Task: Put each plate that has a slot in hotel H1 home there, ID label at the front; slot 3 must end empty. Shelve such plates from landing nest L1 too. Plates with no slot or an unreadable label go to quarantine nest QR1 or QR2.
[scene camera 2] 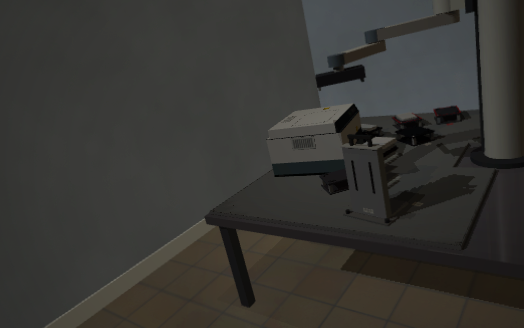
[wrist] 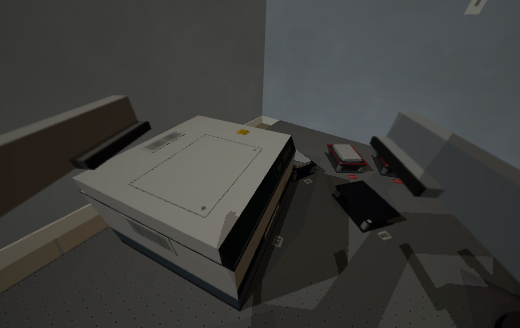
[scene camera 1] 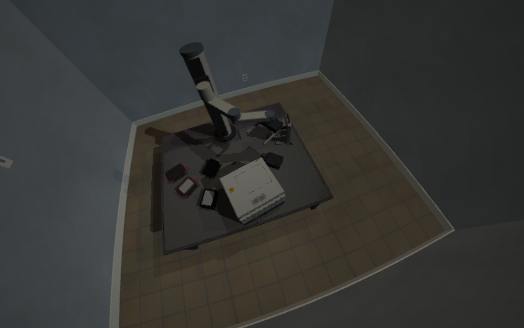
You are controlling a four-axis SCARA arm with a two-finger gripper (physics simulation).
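Pixels of known places: gripper, fingertip midpoint: (wrist: 257, 119) (scene camera 1: 255, 138); arm's base at its link origin: (scene camera 2: 505, 157) (scene camera 1: 225, 133).
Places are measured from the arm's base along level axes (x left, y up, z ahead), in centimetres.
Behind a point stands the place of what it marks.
Note:
My gripper (scene camera 1: 257, 138) @(z 55.4, x 24.1, y 44.7 cm) (scene camera 2: 341, 86) @(z 55.4, x 24.1, y 44.7 cm) (wrist: 257, 119) @(z 55.4, x 24.1, y 44.7 cm) is open and empty, high above the table. The grey hotel H1 (scene camera 1: 288, 134) @(z 38.9, x 58.8, y 15.6 cm) (scene camera 2: 368, 185) @(z 30.8, x 62.3, y 13.6 cm) stands near the table's edge; its slot contents are too dark to tell. A white plate (scene camera 1: 186, 186) @(z 55.0, x -45.5, y 7.7 cm) (scene camera 2: 407, 119) @(z 51.4, x -40.0, y 7.0 cm) (wrist: 346, 152) @(z 53.9, x -44.6, y 7.7 cm) lies on one red-rimmed nest. The other red-rimmed nest (scene camera 1: 177, 172) @(z 36.3, x -54.2, y 6.2 cm) (scene camera 2: 447, 113) @(z 33.1, x -50.2, y 6.2 cm) (wrist: 384, 162) @(z 38.5, x -49.0, y 6.3 cm) looks dark on top. Another white plate (scene camera 1: 208, 198) @(z 72.7, x -27.2, y 7.7 cm) (wrist: 303, 159) @(z 67.4, x -27.4, y 7.7 cm) lies on a black nest, partly hidden by the instrument in the wrist view. Plate labels and L1 cannot be read.
A big white instrument (scene camera 1: 252, 187) @(z 82.8, x 11.7, y 25.8 cm) (scene camera 2: 310, 145) @(z 73.1, x 28.4, y 16.4 cm) (wrist: 200, 175) @(z 74.0, x 17.2, y 25.9 cm) stands on the table (scene camera 1: 300, 187) @(z 87.2, x 51.3, y 1.3 cm). A black nest (scene camera 1: 211, 168) @(z 43.7, x -20.5, y 6.2 cm) (scene camera 2: 414, 134) @(z 39.9, x -14.5, y 6.3 cm) (wrist: 367, 202) @(z 41.1, x -19.2, y 6.3 cm) lies between it and the red nests' side. Another black nest (scene camera 1: 273, 160) @(z 55.8, x 37.4, y 6.2 cm) (scene camera 2: 335, 181) @(z 53.5, x 45.0, y 6.3 cm) lies between instrument and hotel. The arm's column (scene camera 2: 500, 85) @(z -0.3, x 7.5, y 31.4 cm) rises behind.

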